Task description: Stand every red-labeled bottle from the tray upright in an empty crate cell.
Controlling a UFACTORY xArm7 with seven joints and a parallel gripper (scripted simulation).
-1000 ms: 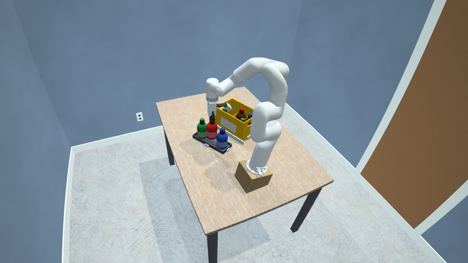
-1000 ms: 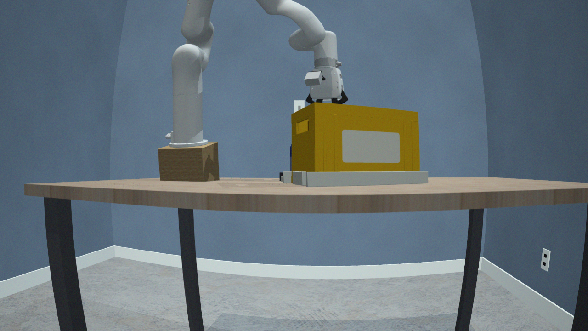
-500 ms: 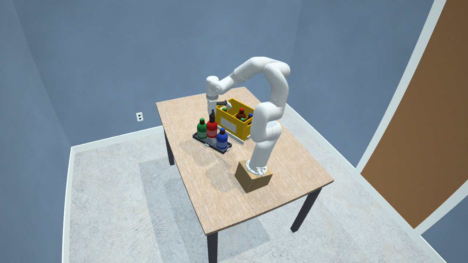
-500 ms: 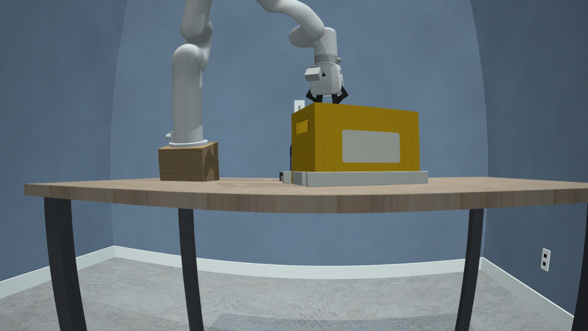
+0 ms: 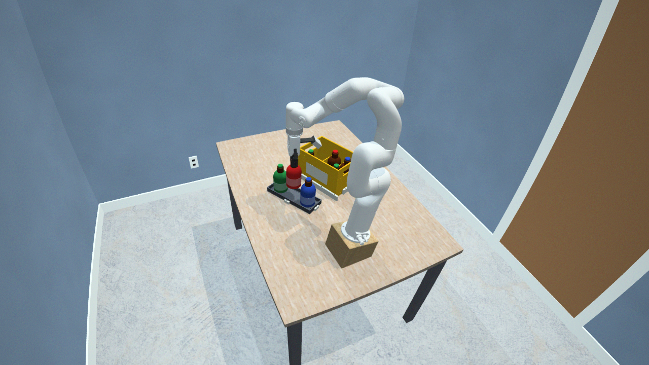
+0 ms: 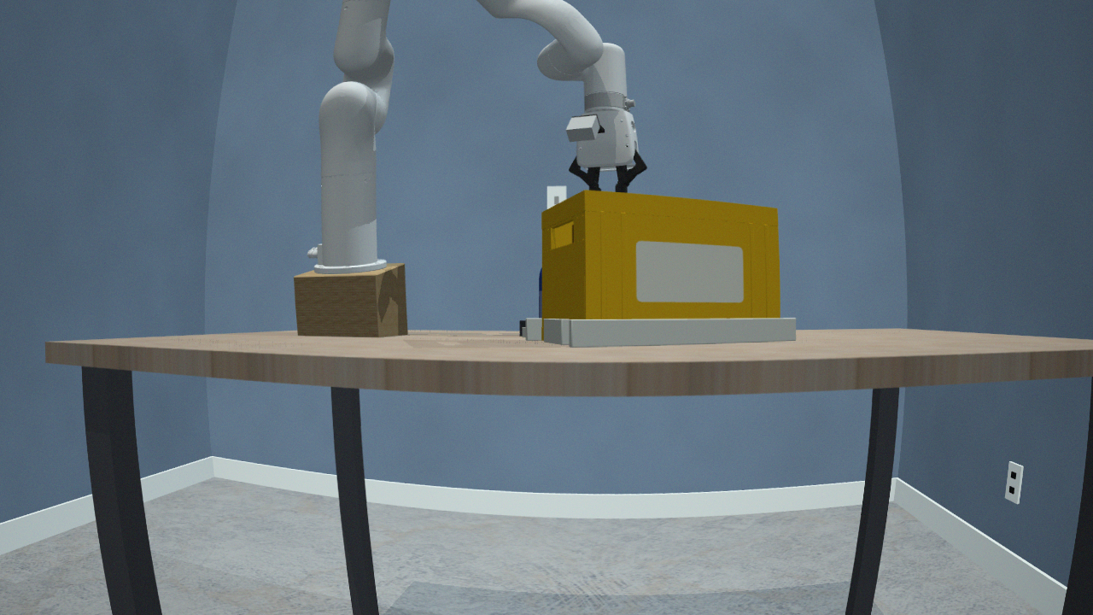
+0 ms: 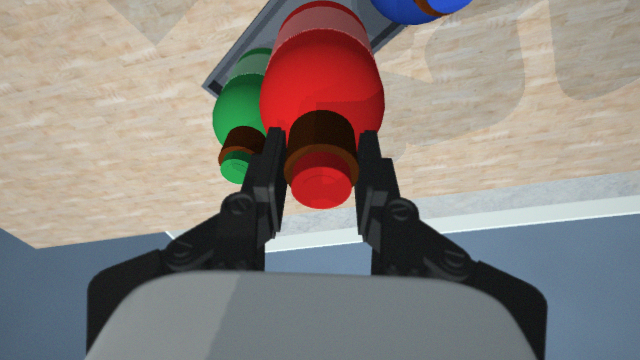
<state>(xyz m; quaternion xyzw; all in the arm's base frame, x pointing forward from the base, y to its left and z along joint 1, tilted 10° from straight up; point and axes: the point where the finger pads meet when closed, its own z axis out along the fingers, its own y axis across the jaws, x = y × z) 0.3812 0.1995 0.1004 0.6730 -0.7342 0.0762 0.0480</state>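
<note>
Right now the red-labeled bottle is 70 mm below my hand. Round my hand: blue bottle: 60 mm behind, 60 mm to the right, 140 mm below; green-labeled bottle: 70 mm ahead, 50 mm to the left, 140 mm below; dark tray: 220 mm below.
</note>
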